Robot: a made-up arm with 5 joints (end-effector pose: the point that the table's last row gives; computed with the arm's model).
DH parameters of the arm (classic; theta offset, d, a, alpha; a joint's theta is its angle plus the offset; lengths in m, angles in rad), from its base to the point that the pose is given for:
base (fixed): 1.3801 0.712 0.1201 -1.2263
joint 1: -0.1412 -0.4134 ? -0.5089
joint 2: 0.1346 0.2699 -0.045 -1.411
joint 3: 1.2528 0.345 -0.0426 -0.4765
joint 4: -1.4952 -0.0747 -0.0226 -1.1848
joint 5: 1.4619 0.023 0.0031 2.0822
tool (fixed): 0.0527 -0.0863 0 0
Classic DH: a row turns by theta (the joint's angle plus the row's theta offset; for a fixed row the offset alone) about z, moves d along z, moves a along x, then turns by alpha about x.
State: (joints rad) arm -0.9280 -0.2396 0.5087 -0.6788 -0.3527
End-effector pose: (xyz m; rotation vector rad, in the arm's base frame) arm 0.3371 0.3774 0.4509 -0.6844 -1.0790 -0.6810
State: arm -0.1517 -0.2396 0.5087 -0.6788 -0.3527
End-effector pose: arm 0.2410 0.1914 0.2862 -1.1549 -1.2579 0.0027
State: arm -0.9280 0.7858 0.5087 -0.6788 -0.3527
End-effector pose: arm 0.1870 0.1855 0.3510 -1.4357 -0.7790 0.0922
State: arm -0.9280 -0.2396 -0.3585 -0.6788 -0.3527
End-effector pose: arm 0.3351 0.4064 0.5016 -0.4710 -1.9432 -0.4146
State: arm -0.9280 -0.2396 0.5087 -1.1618 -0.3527
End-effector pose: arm 0.3716 0.4093 0.4799 -0.4057 -1.4548 -0.4367
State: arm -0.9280 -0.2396 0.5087 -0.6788 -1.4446
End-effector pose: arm 0.3514 0.4071 0.5218 -1.3409 -1.6371 0.1311
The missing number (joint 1, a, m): 0.0318
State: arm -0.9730 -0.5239 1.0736 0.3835 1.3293
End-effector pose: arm 0.2793 0.5345 0.5184 -0.0821 1.3143 -2.4304
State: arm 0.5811 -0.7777 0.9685 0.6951 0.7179
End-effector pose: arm 0.0249 0.0646 0.2331 -1.4909 -0.3113 -2.0201
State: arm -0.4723 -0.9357 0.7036 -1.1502 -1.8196
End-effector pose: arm 0.3040 0.4535 0.5831 -1.2026 -2.4408 0.1475
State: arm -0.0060 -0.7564 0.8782 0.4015 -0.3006
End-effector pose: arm 0.1277 0.2352 0.3095 -1.5124 -0.1713 -0.9204
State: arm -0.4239 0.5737 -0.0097 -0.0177 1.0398
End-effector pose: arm 0.0931 0.0452 0.2720 -1.0239 -0.7312 -1.1447
